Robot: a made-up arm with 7 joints. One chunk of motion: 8 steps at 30 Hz.
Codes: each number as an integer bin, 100 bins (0 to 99) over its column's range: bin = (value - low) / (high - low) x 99, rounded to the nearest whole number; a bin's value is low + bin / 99 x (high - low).
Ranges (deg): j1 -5.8..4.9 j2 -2.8..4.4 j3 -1..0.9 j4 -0.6..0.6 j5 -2.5..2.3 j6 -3.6..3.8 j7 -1.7..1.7
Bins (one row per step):
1: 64 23 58 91 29 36 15
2: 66 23 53 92 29 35 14
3: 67 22 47 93 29 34 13
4: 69 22 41 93 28 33 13
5: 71 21 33 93 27 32 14
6: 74 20 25 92 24 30 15
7: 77 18 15 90 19 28 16
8: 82 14 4 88 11 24 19
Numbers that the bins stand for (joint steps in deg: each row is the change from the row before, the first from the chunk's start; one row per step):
1: 1.117 -1.127 0.113 0.503 -1.094 -0.909 -1.185
2: 1.333 -1.127 0.017 0.515 -1.094 -0.984 -1.219
3: 1.441 -1.200 -0.098 0.527 -1.094 -1.059 -1.254
4: 1.658 -1.200 -0.213 0.527 -1.142 -1.133 -1.254
5: 1.874 -1.273 -0.367 0.527 -1.191 -1.208 -1.219
6: 2.198 -1.345 -0.520 0.515 -1.336 -1.358 -1.185
7: 2.522 -1.491 -0.712 0.491 -1.579 -1.507 -1.151
8: 3.063 -1.782 -0.923 0.467 -1.967 -1.806 -1.047

